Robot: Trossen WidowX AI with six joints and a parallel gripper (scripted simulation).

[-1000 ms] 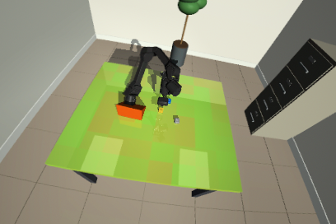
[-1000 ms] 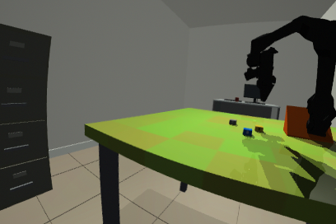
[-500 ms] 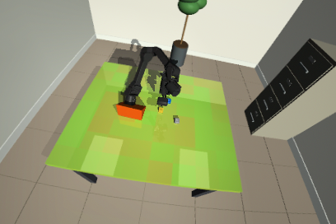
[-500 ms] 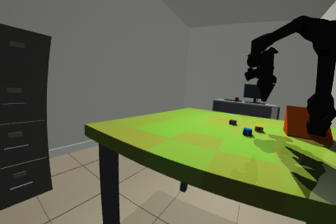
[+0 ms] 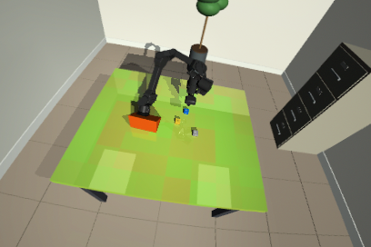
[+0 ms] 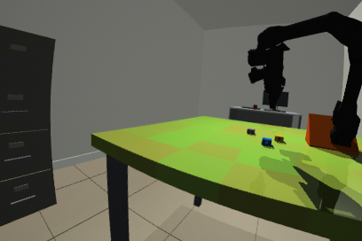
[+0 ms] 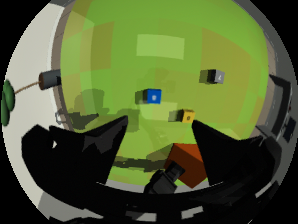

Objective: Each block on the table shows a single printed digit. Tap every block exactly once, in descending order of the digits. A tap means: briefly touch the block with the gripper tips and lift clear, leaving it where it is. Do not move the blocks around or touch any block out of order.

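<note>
Now: the blue block 12 cm below my gripper tip and 1 cm to the left of it. Round my gripper tip: yellow block: 12 cm below, 9 cm to the right, 3 cm behind; grey block: 14 cm to the right, 12 cm below, 9 cm ahead.
</note>
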